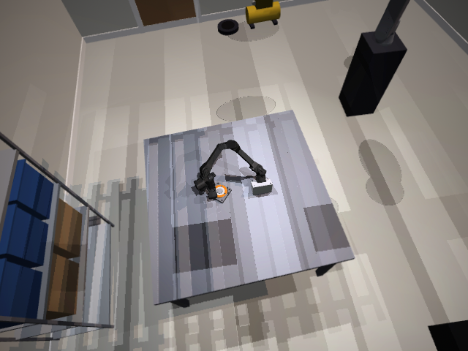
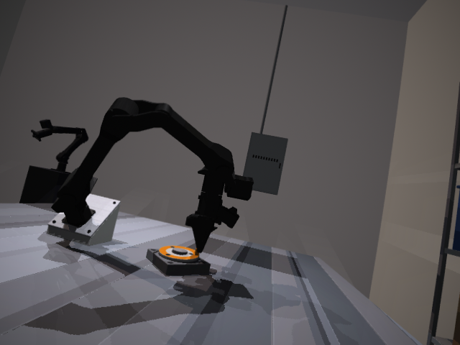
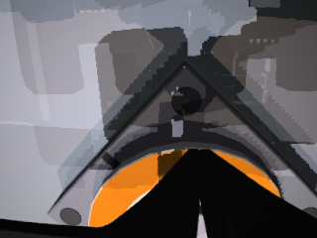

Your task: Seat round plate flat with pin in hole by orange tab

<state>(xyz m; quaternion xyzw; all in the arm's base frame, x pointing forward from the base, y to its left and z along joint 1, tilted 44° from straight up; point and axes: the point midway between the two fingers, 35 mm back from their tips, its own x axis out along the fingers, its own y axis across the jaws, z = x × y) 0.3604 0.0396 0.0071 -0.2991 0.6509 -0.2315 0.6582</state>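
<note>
Right now the square base is 50 mm behind my gripper tip and 20 mm below it.
</note>
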